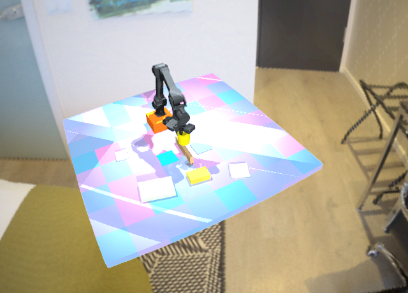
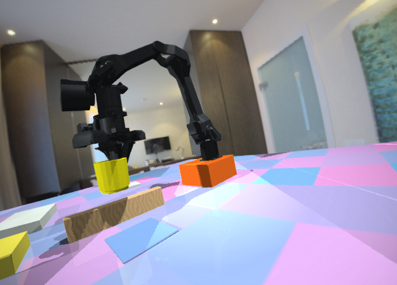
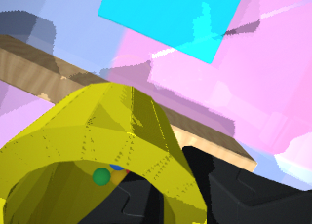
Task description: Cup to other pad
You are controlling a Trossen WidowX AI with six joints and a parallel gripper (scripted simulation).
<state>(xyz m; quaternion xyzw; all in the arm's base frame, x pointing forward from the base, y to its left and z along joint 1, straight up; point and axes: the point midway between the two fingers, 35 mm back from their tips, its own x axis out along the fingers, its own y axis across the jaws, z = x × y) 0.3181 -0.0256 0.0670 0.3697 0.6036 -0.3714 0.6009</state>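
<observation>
My gripper tip is now 12 cm above the cyan pad, 10 cm to the left of it and 1 cm short of it. Also, from my gripper tip: wooden bar: 9 cm below, 2 cm ahead, 1 cm to the left; then green marble: 3 cm to the left, 2 cm below, 2 cm ahead; then yellow cup: 2 cm ahead, 1 cm to the left.
</observation>
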